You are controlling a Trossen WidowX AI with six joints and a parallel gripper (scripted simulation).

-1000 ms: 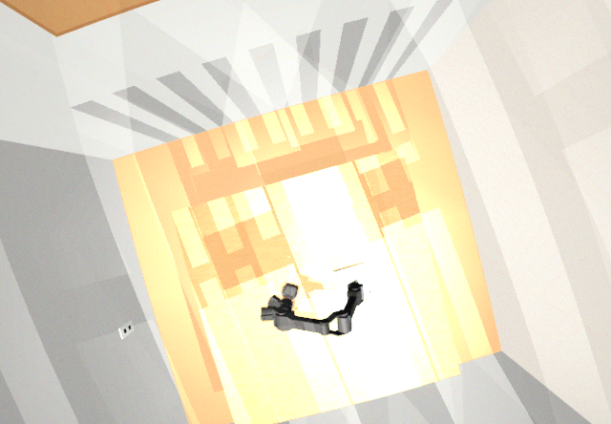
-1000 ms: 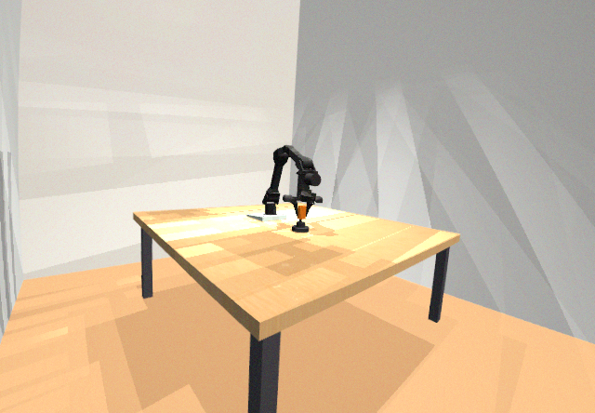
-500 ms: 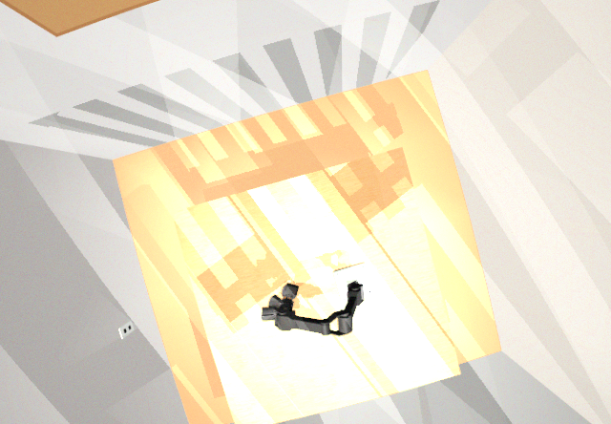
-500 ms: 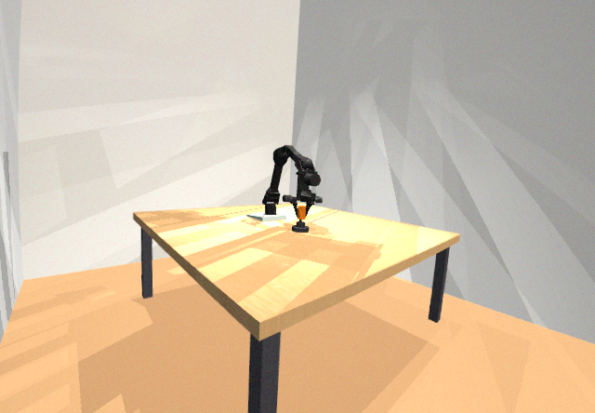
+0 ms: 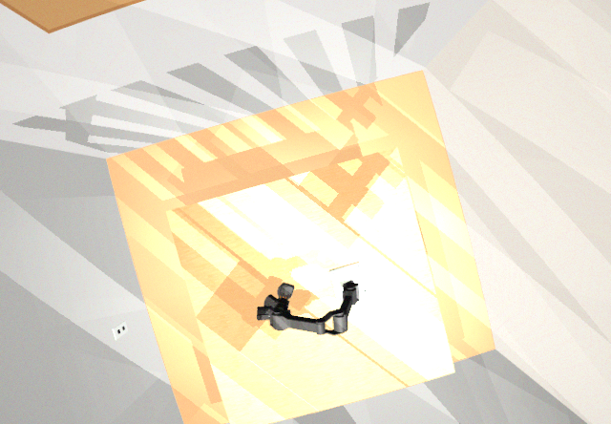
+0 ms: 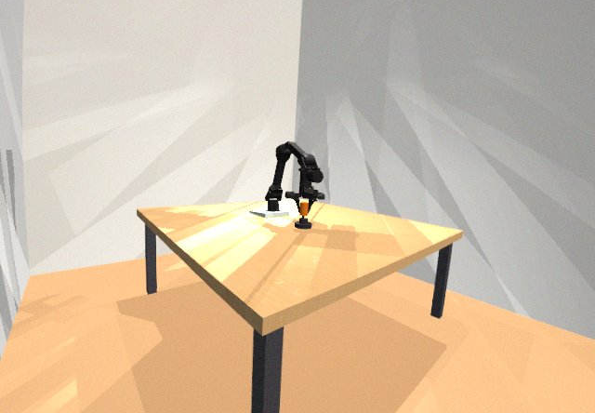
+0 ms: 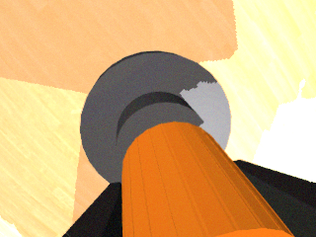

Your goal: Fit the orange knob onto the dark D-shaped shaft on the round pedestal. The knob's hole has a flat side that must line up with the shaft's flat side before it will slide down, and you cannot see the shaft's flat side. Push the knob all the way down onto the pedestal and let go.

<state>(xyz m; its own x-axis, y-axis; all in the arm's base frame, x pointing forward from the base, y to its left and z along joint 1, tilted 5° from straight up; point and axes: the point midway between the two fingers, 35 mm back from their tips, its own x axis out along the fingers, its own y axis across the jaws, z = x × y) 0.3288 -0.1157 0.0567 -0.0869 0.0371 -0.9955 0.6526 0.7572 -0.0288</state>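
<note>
My gripper tip is now 2 cm below the orange knob. The rest, counted from my gripper tip: pedestal: 4 cm below.
</note>
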